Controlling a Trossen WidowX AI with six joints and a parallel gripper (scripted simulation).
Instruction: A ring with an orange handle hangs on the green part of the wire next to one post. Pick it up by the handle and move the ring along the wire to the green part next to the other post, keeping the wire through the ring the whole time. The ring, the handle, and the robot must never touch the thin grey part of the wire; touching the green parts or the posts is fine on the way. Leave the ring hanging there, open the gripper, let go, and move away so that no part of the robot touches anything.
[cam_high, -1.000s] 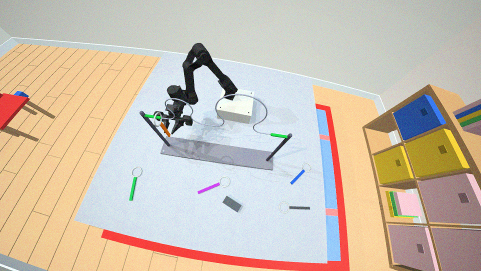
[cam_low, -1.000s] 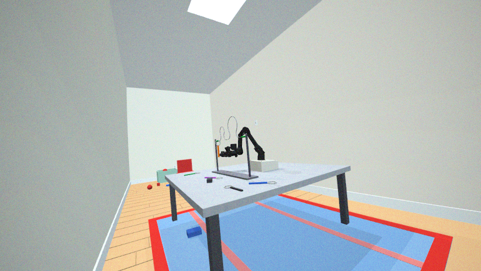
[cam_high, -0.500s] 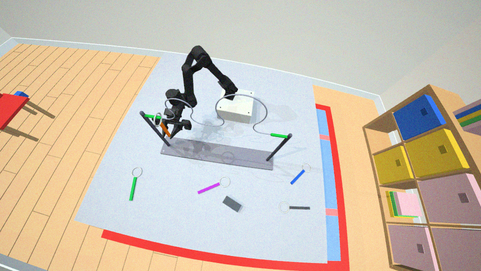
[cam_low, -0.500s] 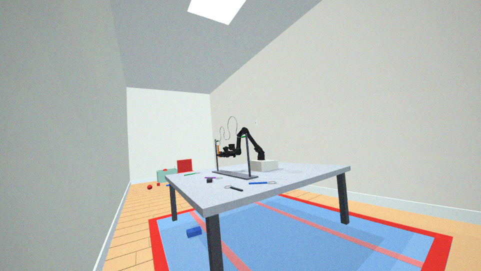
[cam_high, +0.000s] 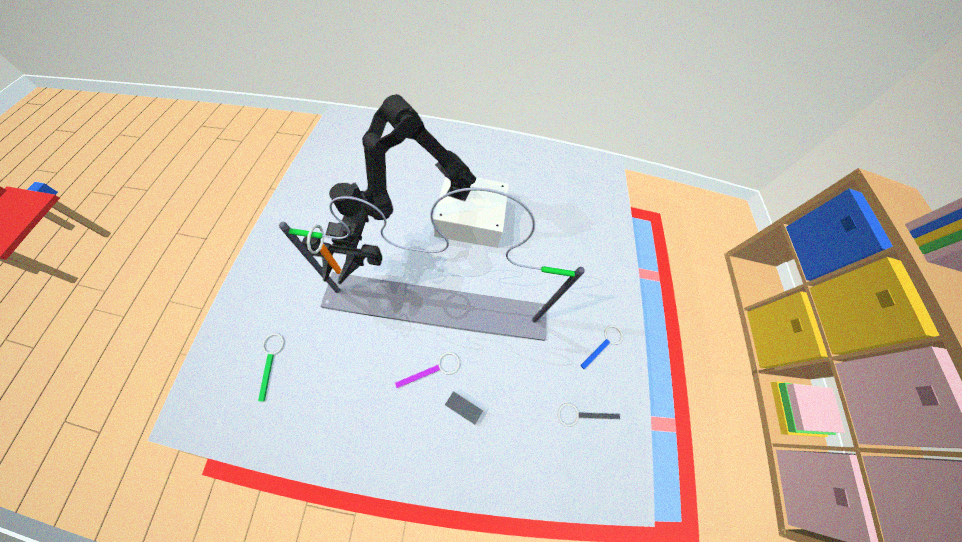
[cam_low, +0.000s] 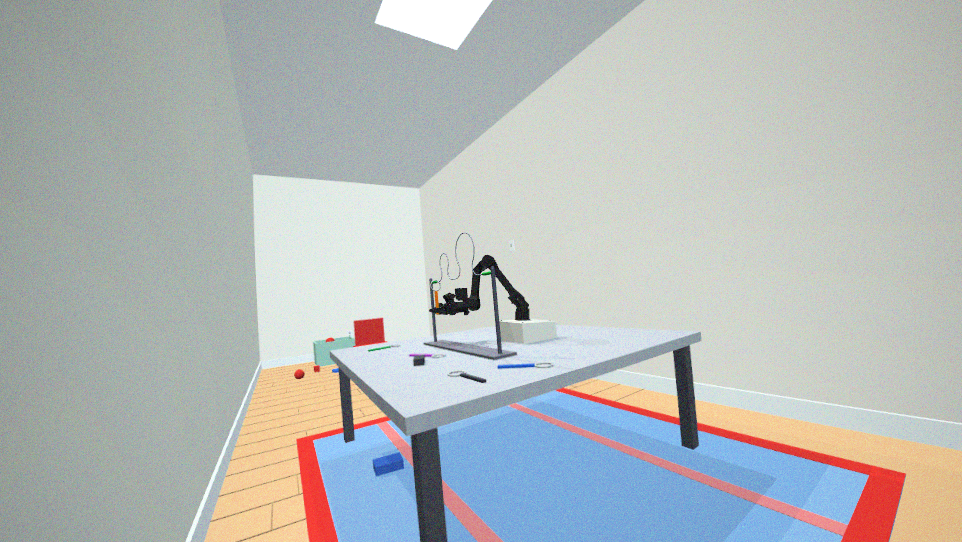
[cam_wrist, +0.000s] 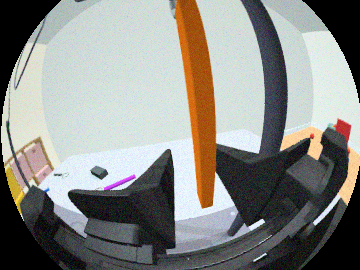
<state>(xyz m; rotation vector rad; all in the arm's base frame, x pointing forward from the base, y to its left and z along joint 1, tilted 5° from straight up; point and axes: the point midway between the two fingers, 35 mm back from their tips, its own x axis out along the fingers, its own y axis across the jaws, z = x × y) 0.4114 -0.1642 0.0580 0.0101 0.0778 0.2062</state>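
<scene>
Right now my gripper tip is 8 cm below the orange-handled ring, 4 cm past it and 1 cm to the left of it. Round my gripper tip: green-handled ring 22 cm ahead, 18 cm below, 14 cm to the right; dark block 39 cm to the left, 17 cm below, 15 cm ahead; purple-handled ring 28 cm to the left, 18 cm below, 8 cm ahead.
</scene>
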